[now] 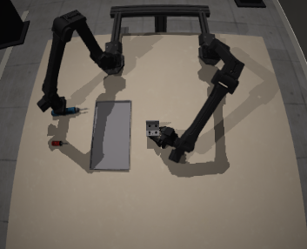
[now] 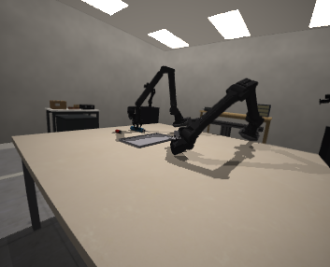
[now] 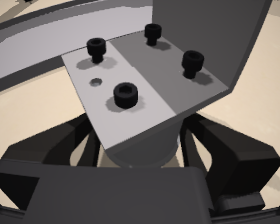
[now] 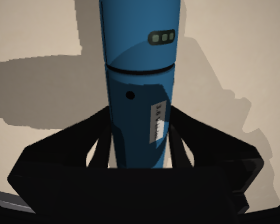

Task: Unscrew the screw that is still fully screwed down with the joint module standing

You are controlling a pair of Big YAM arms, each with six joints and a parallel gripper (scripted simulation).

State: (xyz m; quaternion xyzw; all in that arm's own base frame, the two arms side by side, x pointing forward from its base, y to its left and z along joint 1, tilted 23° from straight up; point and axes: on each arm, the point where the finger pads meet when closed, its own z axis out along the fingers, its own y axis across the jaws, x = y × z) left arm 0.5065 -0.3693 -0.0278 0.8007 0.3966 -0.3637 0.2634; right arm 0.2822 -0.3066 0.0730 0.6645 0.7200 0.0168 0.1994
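The joint module lies 10 mm above my left hand. From my left hand the other things lie so: grey bracket 50 mm above; flat grey tray 30 mm behind, 240 mm to the right, 20 mm below; red-handled tool 550 mm to the right, 10 mm below.
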